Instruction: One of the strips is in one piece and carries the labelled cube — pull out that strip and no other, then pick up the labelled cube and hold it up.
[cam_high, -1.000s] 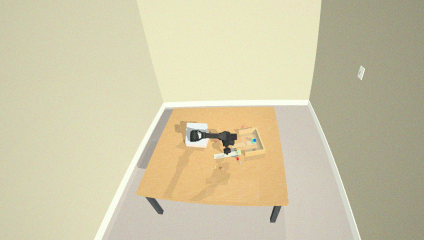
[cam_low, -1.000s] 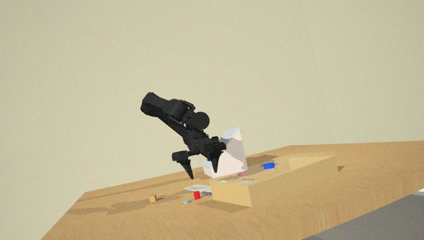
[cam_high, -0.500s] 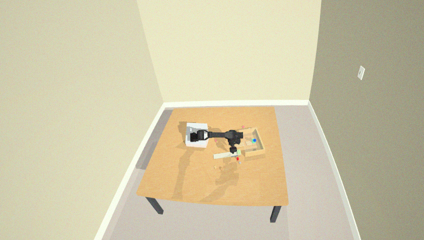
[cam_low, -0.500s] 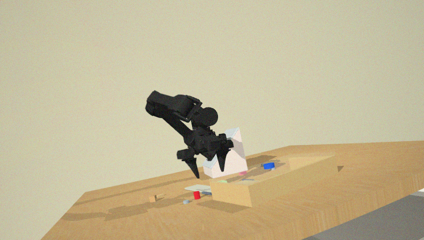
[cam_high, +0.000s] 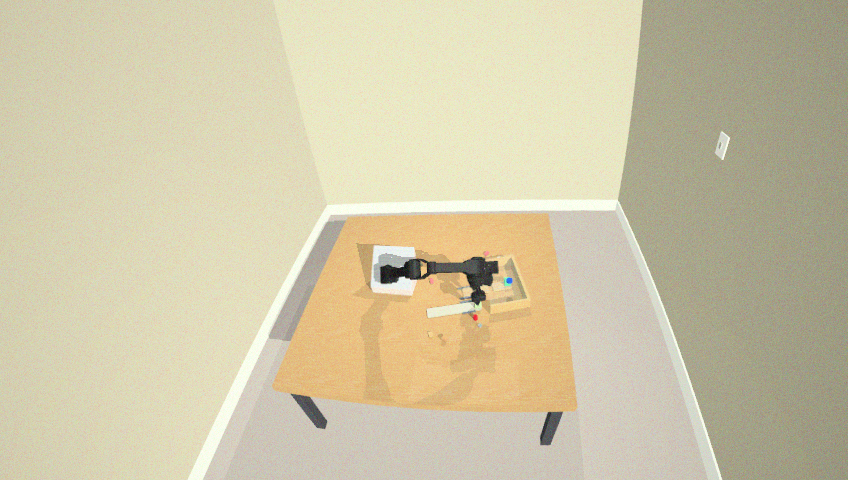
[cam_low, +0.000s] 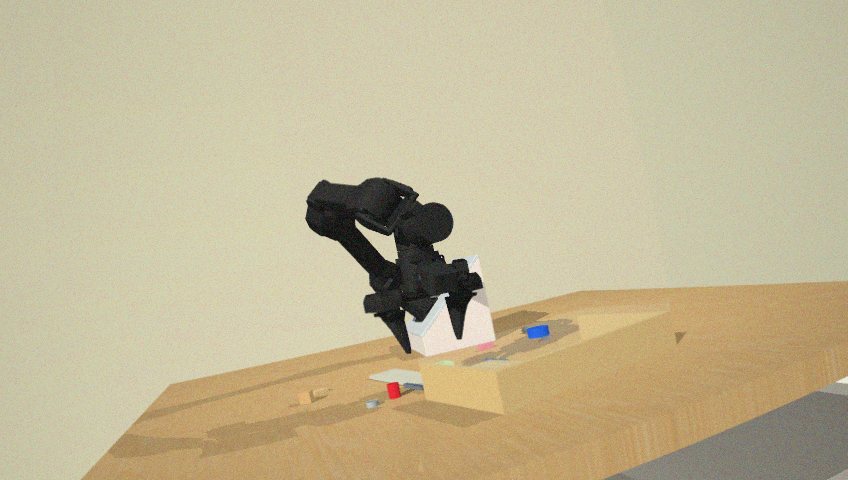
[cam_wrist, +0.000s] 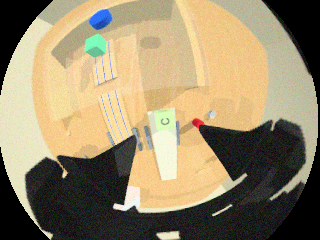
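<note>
Now: gripper tip 4 cm above the light green labelled cube and 1 cm short of it. Round my gripper tip: tan cube (21 cm to the right, 13 cm behind, 5 cm below); blue disc (16 cm ahead, 11 cm to the left, 1 cm above); red cylinder (8 cm to the right, 5 cm below).
</note>
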